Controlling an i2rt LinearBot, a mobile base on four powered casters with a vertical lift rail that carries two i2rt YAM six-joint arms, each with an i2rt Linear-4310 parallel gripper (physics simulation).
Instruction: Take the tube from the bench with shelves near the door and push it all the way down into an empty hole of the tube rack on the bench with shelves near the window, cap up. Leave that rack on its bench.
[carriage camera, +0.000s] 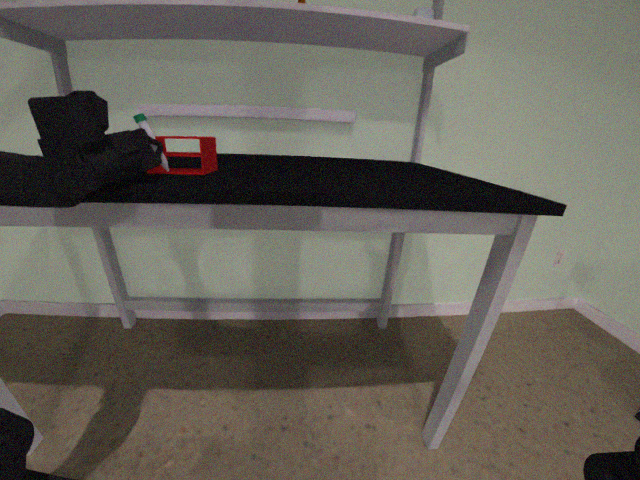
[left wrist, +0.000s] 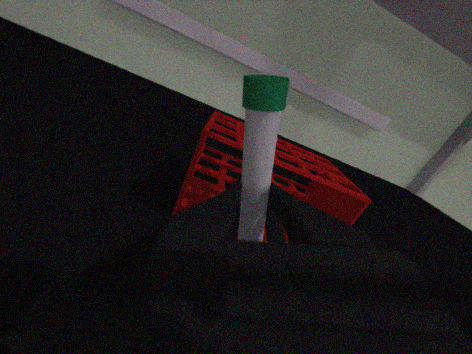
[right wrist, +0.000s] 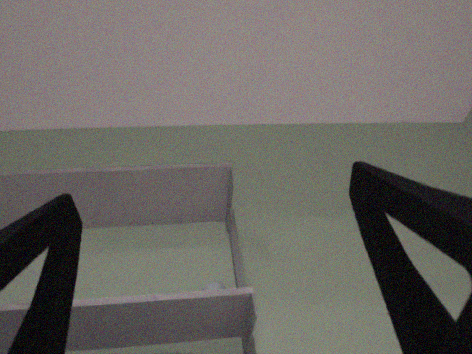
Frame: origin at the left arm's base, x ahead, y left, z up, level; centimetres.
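Seen in the pictures: left gripper, fingertip midpoint: (carriage camera: 158, 146) (left wrist: 254, 189); right gripper, fingertip midpoint: (right wrist: 214, 192).
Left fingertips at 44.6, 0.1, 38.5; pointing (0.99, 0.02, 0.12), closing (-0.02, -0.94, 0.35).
Offsets run from my left fingertips to a thing's top centre, as dx, dy, dz. "*": to the spot under its first point. Level surfaces: height alone.
My left gripper (carriage camera: 156, 148) is shut on the white tube with a green cap {-1.0, +0.2, +6.5} (carriage camera: 147, 128) (left wrist: 260, 145). The tube is held cap up and tilted, its cap leaning to the left in the carriage view. The red tube rack {+5.8, -2.0, +1.9} (carriage camera: 208, 155) (left wrist: 332, 197) stands on the black bench top {dz -5.9} (carriage camera: 330, 180). In the carriage view the tube's lower end shows in front of the rack; whether it touches the rack I cannot tell. In the left wrist view the gripper's dark body hides the near part of the rack. My right gripper (right wrist: 214, 192) is open and empty, pointing at the wall and shelves.
A grey shelf {dz +37.9} (carriage camera: 248, 23) (right wrist: 160, 320) runs above the bench, with a small pale object {* +52.9, -66.6, +47.1} (carriage camera: 424, 12) at its right end. A pale rail (carriage camera: 248, 112) (left wrist: 215, 42) is behind the rack. Shelf posts (carriage camera: 422, 113) rise at the back. The bench's front right leg {* -2.8, -78.7, -44.5} (carriage camera: 478, 341) reaches the floor.
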